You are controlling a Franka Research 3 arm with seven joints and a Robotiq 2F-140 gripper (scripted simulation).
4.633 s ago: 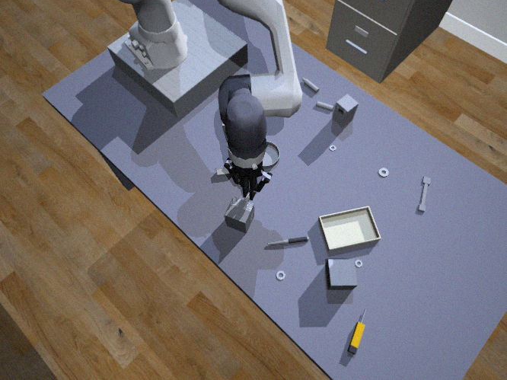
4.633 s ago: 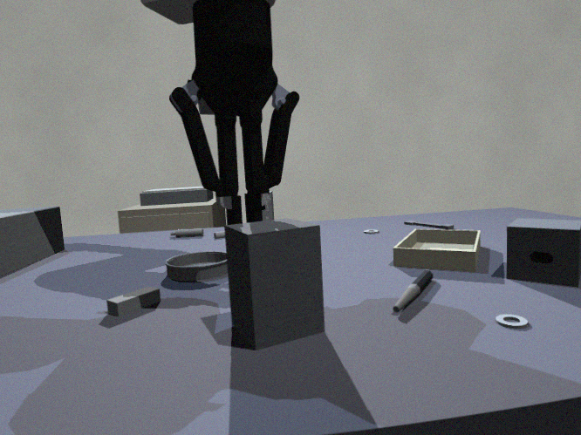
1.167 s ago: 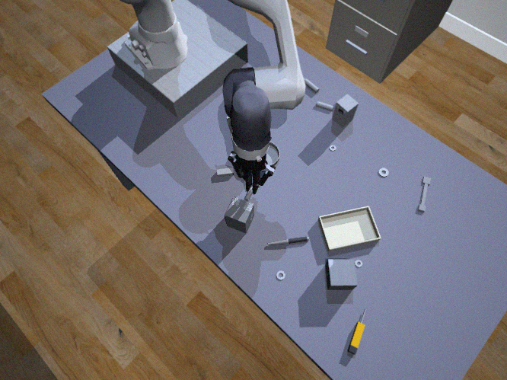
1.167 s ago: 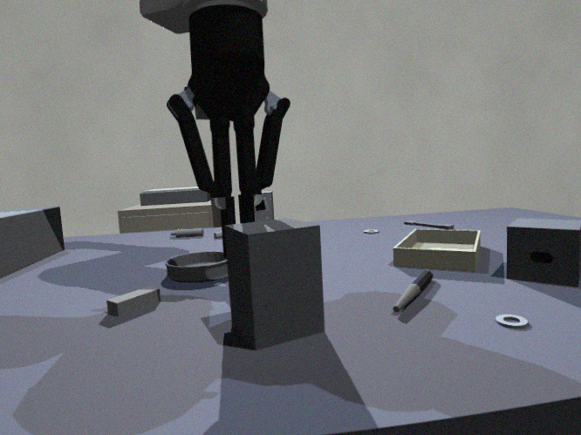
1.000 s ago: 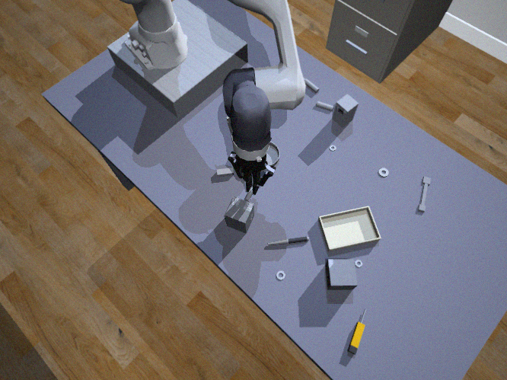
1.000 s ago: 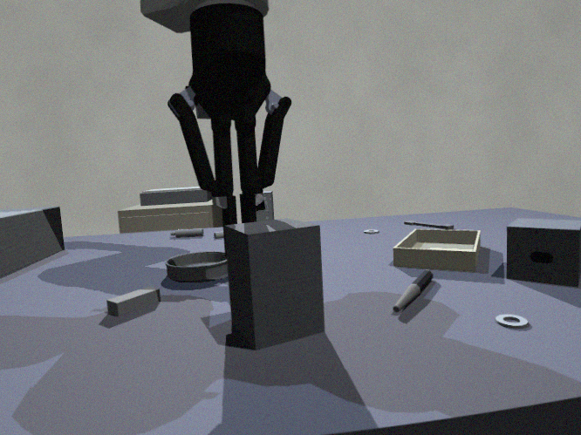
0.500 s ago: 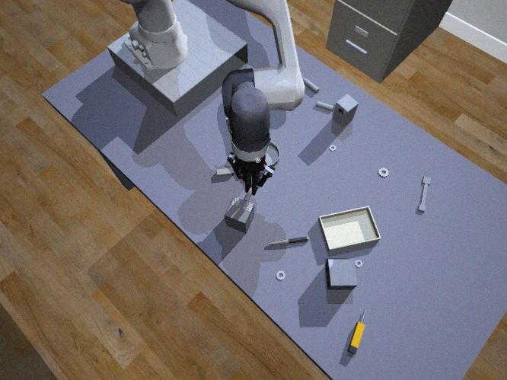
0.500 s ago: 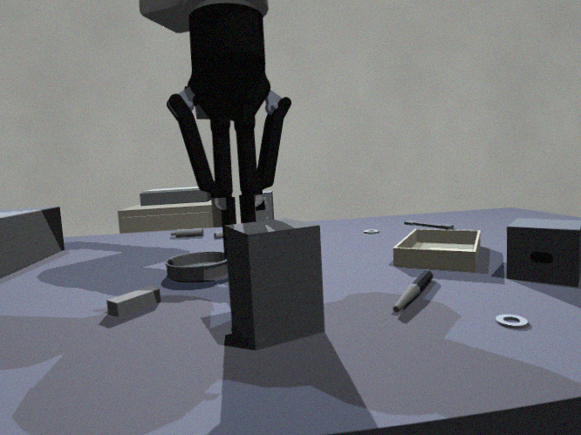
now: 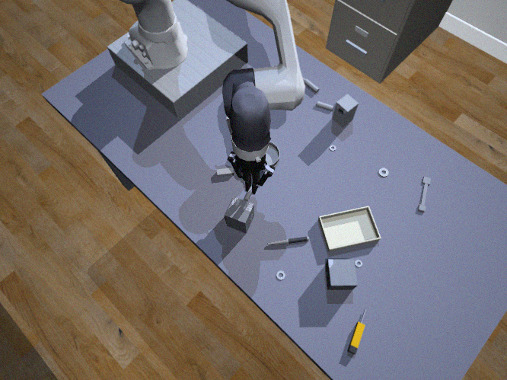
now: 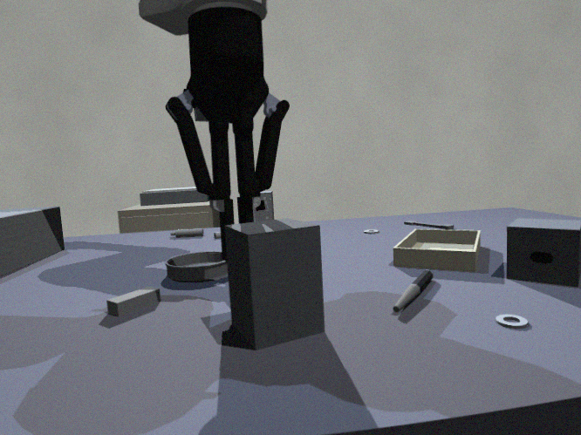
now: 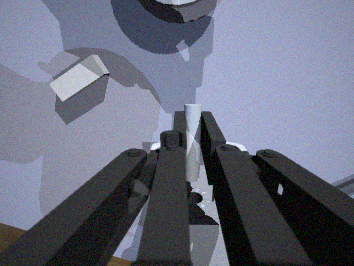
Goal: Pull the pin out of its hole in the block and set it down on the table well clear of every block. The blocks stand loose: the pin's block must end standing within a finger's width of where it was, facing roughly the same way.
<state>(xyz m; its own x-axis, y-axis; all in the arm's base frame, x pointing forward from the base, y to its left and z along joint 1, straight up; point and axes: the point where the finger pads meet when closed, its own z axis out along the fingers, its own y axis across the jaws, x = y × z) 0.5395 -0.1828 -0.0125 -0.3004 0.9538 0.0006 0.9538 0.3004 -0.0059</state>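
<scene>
My gripper is now 130 mm to the right of the round dish, 70 mm above it and 60 mm past it. Round my hand: small bar (110 mm behind, 70 mm below); then washer (220 mm ahead, 130 mm to the right, 80 mm below); then cream tray (290 mm ahead, 100 mm to the left, 70 mm below).
</scene>
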